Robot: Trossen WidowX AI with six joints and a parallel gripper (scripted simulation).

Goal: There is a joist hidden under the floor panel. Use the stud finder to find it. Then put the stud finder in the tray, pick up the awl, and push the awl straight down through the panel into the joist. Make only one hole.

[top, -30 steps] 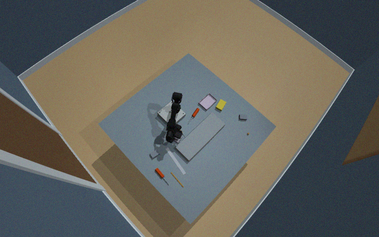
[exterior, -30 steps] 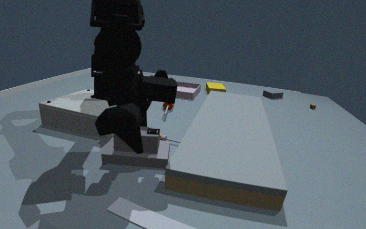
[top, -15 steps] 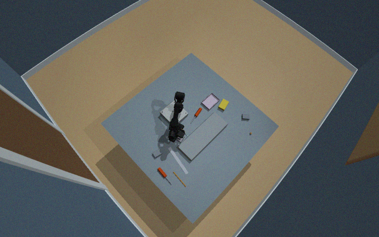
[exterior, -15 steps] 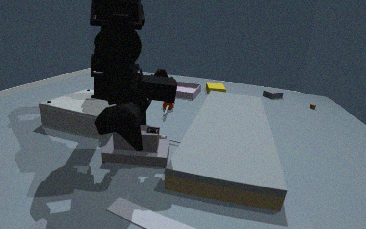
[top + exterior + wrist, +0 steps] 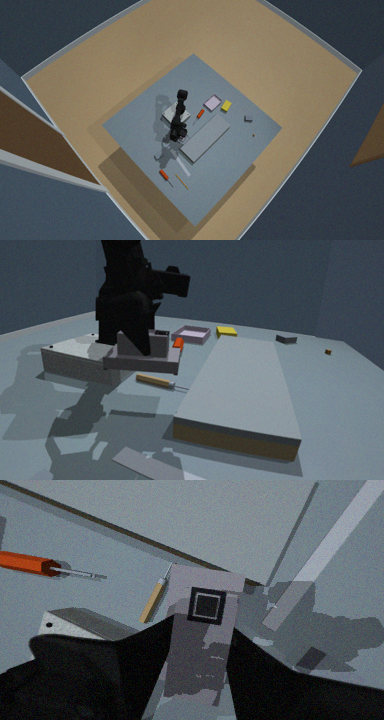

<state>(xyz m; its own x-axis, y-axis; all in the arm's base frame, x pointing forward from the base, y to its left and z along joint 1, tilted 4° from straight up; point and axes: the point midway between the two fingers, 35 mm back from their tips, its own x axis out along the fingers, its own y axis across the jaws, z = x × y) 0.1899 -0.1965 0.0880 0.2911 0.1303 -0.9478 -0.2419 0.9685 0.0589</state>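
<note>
My gripper tip is 100 mm above the awl and 80 mm to the right of it. Round my gripper tip: white strip: 160 mm to the right, 160 mm ahead, 110 mm below; then grey stud finder: 20 mm above; then square indicator: 30 mm above, 20 mm ahead.
</note>
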